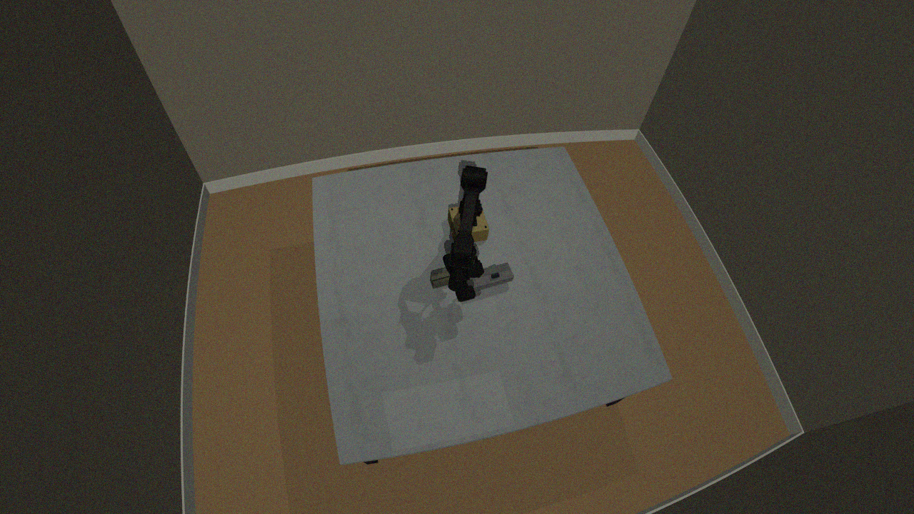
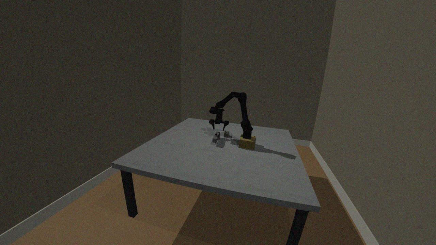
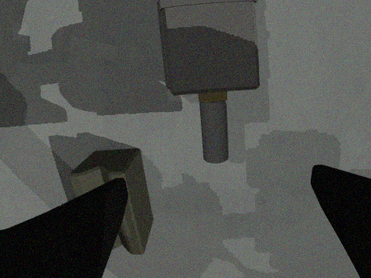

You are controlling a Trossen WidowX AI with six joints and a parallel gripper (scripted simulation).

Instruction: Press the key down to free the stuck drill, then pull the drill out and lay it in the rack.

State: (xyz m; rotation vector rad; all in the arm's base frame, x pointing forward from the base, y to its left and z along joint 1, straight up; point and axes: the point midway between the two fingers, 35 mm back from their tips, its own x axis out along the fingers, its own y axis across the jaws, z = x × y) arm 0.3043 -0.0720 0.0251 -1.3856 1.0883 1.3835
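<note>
Now: gripper tip 2 cm past the drill, 7 cm to the right of it and 2 cm above it. From my gripper tip the other things lie so: rack (6 cm behind, 6 cm to the right, 5 cm below); small dark key (4 cm behind, 15 cm to the left, 1 cm below); grey housing block (3 cm behind, 12 cm to the left, 3 cm below).
</note>
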